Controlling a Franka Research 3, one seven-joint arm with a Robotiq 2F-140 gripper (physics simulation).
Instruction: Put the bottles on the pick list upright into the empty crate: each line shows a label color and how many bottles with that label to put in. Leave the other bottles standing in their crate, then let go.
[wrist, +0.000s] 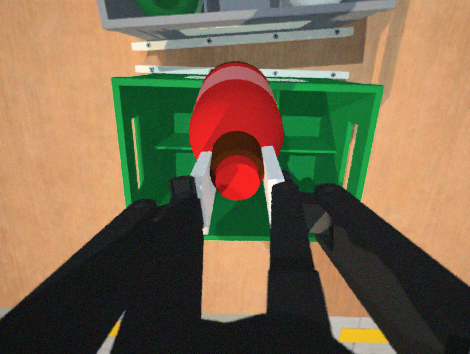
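My gripper (238, 167) is shut on the neck of a red bottle (236, 115), whose red cap faces the camera. The bottle is over the green crate (372, 130) and hides the middle of it. How far its base is above the crate floor cannot be told. The crate's visible compartments hold no bottles. At the top edge of the wrist view is part of the grey crate (250, 16), with a green bottle (167, 6) at its left and part of a white bottle (315, 1) at its right. The pick list does not show.
Two white strips with screws, one (242, 40) by the grey crate and one (312, 74) by the green crate, lie between the crates on the wooden table (60, 150). The table's front edge and yellow floor marks (364, 335) show at the bottom.
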